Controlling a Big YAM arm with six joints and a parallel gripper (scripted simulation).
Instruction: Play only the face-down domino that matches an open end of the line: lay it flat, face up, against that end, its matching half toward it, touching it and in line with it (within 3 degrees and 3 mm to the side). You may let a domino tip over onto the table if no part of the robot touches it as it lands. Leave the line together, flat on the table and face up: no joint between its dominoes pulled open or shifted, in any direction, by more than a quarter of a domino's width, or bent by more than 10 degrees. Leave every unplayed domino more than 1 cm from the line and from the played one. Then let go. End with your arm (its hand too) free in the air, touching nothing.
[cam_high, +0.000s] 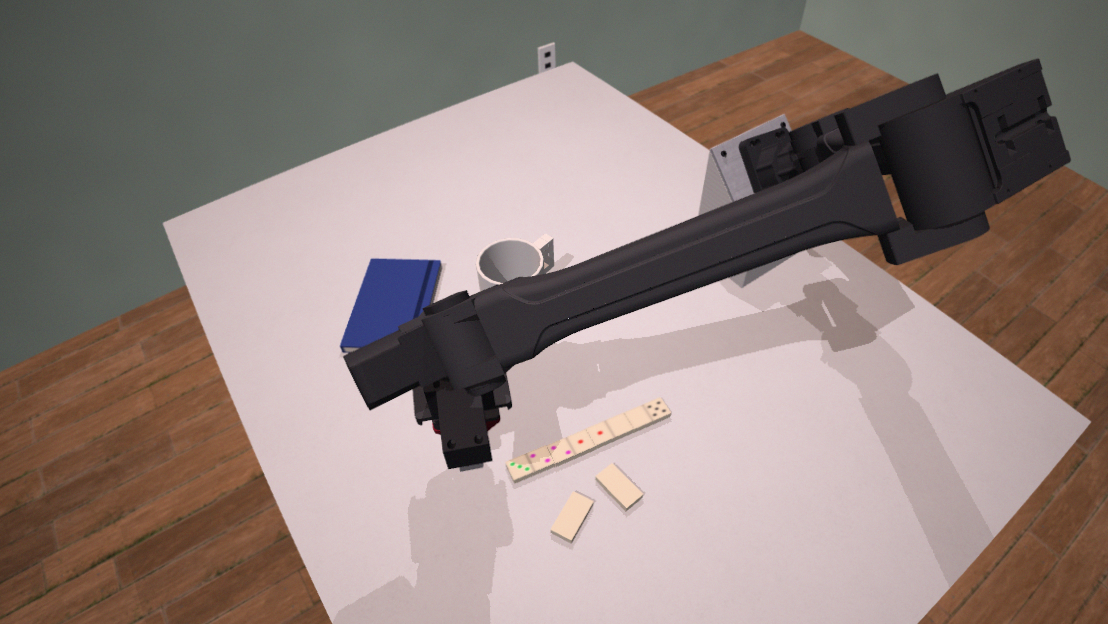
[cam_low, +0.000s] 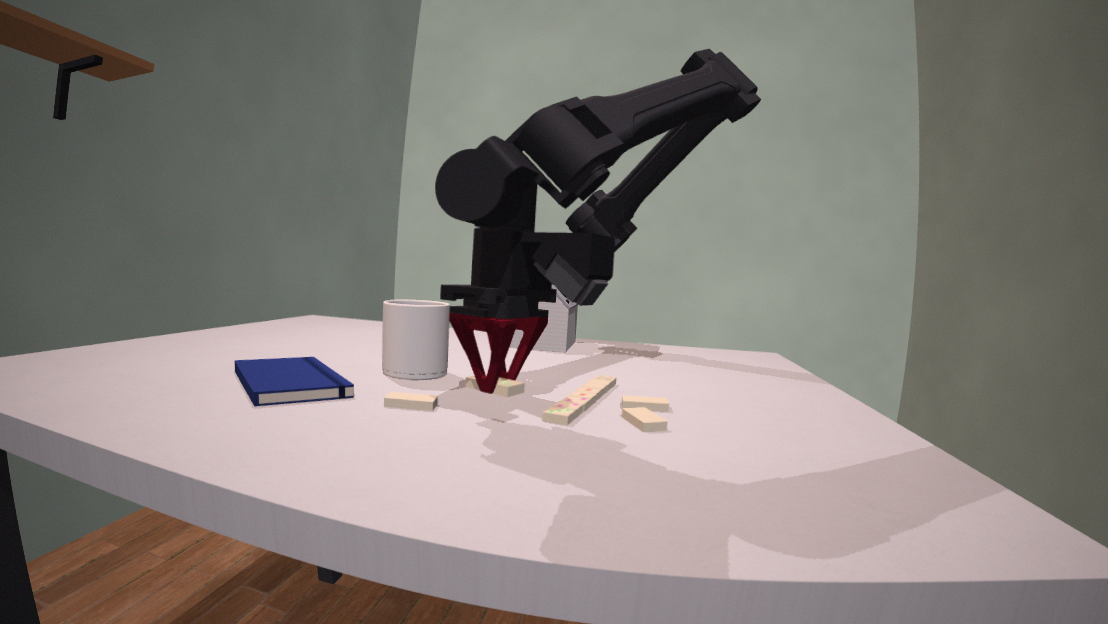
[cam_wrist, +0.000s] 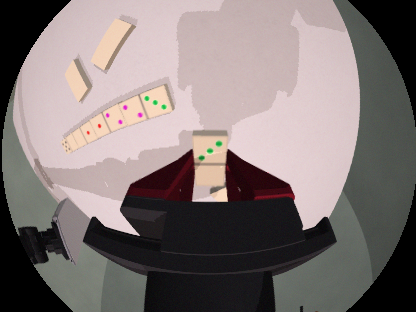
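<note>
The domino is right at my hand. Also, from my hand: white mug: 16 cm behind, 17 cm to the right; then blue notebook: 27 cm to the right, 3 cm below.
</note>
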